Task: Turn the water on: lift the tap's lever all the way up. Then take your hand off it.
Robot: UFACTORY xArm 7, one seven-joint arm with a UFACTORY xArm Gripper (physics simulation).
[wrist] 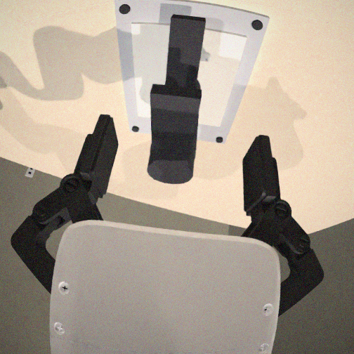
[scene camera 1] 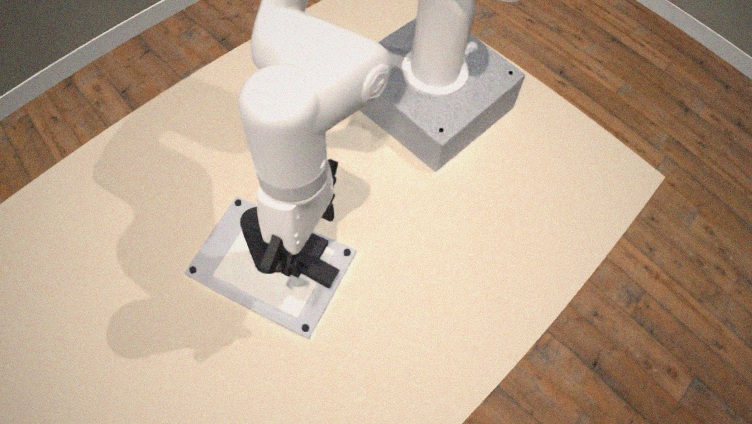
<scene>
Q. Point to a pale grey plate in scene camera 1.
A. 207, 260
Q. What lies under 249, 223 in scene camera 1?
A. A lever.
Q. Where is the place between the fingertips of my gripper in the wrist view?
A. At 183, 136
</scene>
